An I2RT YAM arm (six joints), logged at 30 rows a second.
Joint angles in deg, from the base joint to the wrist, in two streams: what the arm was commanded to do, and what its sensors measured. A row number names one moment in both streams.
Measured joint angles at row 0:
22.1 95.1 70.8 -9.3 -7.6 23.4
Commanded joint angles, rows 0 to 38:
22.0 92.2 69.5 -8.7 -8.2 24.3
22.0 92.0 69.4 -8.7 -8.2 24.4
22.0 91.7 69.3 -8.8 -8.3 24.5
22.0 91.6 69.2 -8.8 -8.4 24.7
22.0 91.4 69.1 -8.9 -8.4 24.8
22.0 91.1 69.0 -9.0 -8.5 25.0
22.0 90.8 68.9 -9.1 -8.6 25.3
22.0 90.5 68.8 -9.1 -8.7 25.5
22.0 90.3 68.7 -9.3 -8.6 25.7
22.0 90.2 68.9 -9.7 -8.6 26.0
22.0 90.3 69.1 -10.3 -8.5 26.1
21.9 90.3 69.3 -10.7 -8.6 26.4
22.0 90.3 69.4 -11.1 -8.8 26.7
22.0 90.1 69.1 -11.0 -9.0 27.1
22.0 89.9 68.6 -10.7 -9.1 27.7
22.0 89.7 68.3 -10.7 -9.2 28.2
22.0 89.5 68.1 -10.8 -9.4 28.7
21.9 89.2 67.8 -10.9 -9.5 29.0
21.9 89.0 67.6 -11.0 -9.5 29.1
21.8 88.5 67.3 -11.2 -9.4 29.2
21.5 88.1 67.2 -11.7 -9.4 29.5
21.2 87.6 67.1 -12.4 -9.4 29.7
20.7 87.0 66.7 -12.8 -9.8 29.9
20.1 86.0 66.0 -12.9 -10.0 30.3
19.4 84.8 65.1 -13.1 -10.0 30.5
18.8 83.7 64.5 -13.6 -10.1 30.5
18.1 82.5 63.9 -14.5 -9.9 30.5
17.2 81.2 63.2 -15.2 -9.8 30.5
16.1 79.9 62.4 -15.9 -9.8 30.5
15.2 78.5 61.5 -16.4 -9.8 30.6
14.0 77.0 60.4 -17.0 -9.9 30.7
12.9 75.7 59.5 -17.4 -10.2 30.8
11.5 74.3 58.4 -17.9 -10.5 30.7
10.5 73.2 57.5 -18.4 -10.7 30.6
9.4 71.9 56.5 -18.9 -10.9 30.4
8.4 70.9 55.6 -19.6 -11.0 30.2
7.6 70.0 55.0 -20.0 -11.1 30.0
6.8 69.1 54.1 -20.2 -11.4 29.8
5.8 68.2 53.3 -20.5 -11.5 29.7
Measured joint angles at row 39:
7.2 70.4 55.4 -17.3 -10.3 30.0
